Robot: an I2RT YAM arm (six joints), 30 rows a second.
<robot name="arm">
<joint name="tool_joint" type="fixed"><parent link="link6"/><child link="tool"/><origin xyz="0 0 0" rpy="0 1.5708 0"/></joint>
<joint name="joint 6" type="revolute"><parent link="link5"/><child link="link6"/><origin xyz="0.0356 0 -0.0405" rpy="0 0 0"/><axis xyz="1 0 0"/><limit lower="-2.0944" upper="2.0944"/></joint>
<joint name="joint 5" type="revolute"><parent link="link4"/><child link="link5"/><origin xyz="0.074 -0.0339 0.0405" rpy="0 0 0"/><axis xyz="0 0 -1"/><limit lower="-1.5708" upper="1.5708"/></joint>
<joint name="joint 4" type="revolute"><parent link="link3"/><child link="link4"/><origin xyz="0.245 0.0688 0.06" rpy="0 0 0"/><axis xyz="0 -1 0"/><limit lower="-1.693" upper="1.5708"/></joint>
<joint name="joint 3" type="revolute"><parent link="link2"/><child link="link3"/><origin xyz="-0.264 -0.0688 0" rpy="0 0 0"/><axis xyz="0 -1 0"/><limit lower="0" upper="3.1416"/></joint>
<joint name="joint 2" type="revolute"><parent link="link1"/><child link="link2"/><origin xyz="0.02 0.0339 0.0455" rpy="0 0 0"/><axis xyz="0 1 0"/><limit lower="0" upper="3.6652"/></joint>
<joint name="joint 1" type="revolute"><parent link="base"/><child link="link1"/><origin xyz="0 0 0.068" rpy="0 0 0"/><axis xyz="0 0 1"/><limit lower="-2.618" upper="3.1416"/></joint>
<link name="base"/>
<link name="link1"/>
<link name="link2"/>
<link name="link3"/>
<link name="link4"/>
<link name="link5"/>
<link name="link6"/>
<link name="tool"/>
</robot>
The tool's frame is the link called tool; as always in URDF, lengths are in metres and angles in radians.
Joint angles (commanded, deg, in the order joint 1, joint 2, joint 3, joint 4, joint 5, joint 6), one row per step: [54.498, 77.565, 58.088, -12.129, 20.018, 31.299]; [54.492, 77.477, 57.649, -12.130, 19.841, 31.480]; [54.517, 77.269, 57.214, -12.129, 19.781, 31.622]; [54.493, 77.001, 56.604, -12.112, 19.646, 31.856]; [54.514, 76.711, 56.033, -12.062, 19.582, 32.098]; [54.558, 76.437, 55.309, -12.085, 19.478, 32.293]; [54.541, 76.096, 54.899, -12.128, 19.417, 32.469]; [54.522, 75.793, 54.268, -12.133, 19.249, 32.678]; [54.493, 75.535, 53.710, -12.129, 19.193, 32.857]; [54.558, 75.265, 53.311, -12.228, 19.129, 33.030]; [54.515, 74.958, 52.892, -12.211, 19.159, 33.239]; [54.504, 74.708, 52.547, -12.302, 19.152, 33.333]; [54.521, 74.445, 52.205, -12.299, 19.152, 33.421]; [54.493, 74.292, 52.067, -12.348, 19.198, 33.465]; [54.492, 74.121, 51.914, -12.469, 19.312, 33.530]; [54.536, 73.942, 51.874, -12.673, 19.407, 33.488]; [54.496, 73.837, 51.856, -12.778, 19.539, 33.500]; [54.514, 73.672, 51.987, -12.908, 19.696, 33.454]
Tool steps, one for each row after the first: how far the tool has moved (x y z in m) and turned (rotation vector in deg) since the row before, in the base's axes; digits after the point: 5 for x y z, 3 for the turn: [-0.00056, -0.00067, -0.00221, -0.098, 0.362, 0.055]; [-0.00086, -0.00092, -0.00157, -0.061, 0.221, 0.005]; [-0.00094, -0.00140, -0.00230, -0.050, 0.353, -0.028]; [-0.00109, -0.00127, -0.00190, 0.010, 0.271, -0.048]; [-0.00136, -0.00140, -0.00302, -0.210, 0.408, 0.031]; [-0.00093, -0.00139, -0.00086, 0.056, 0.171, -0.057]; [-0.00108, -0.00152, -0.00231, -0.066, 0.363, 0.012]; [-0.00086, -0.00140, -0.00207, -0.093, 0.277, -0.077]; [-0.00117, -0.00101, -0.00124, -0.040, 0.239, 0.026]; [-0.00071, -0.00140, -0.00100, 0.063, 0.135, -0.179]; [-0.00075, -0.00115, -0.00100, -0.081, 0.153, -0.055]; [-0.00082, -0.00101, -0.00078, 0.001, 0.083, -0.030]; [-0.00028, -0.00068, -0.00017, -0.011, 0.018, -0.089]; [-0.00045, -0.00075, -0.00028, -0.075, 0.036, -0.130]; [-0.00059, -0.00054, 0.00029, -0.115, -0.025, -0.012]; [-0.00004, -0.00053, 0.00023, -0.050, -0.046, -0.155]; [-0.00023, -0.00032, 0.00135, 0.050, -0.189, -0.086]
